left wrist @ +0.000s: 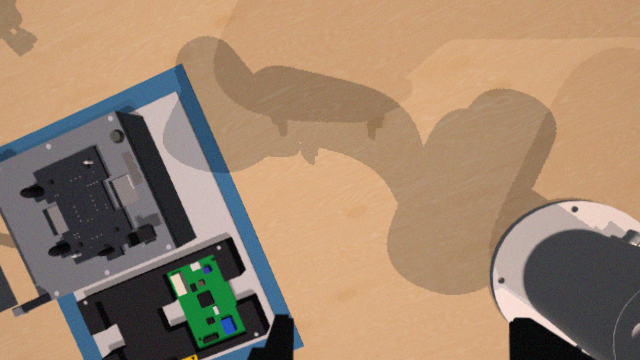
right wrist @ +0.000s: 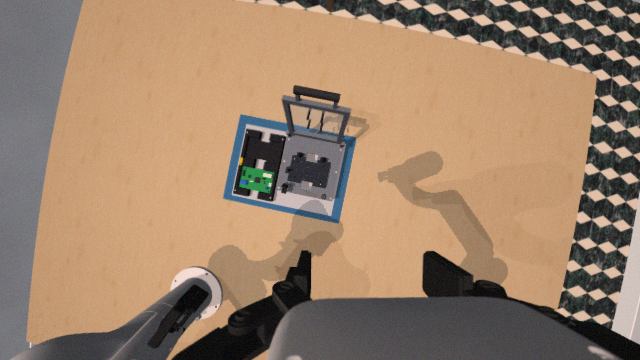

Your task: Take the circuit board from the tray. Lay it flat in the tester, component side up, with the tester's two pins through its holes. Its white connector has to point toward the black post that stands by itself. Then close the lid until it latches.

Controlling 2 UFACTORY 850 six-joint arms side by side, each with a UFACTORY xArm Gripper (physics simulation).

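The green circuit board [left wrist: 222,285] [right wrist: 256,180] lies component side up in the black tray [left wrist: 140,295] [right wrist: 272,156], at one end. Its white connector [left wrist: 178,284] [right wrist: 267,175] is on the side toward the tester [left wrist: 30,240] [right wrist: 337,165]. The tester's dark nest is empty, with two small metal pins. A single black post [left wrist: 106,251] [right wrist: 289,170] stands on its tray side; two others stand on the hinge side. The lid [right wrist: 288,115] stands open. My left gripper [left wrist: 400,332] is open and empty, off to the side of the tray. My right gripper [right wrist: 366,270] is open and empty, high above the table.
Tester and tray sit on a blue-edged base [left wrist: 240,200] [right wrist: 232,170]. The lid's black handle [right wrist: 316,93] is at the far side. A round white arm flange [left wrist: 510,300] [right wrist: 217,295] stands near the base. Arm shadows cross the wooden table [left wrist: 325,250] [right wrist: 150,125].
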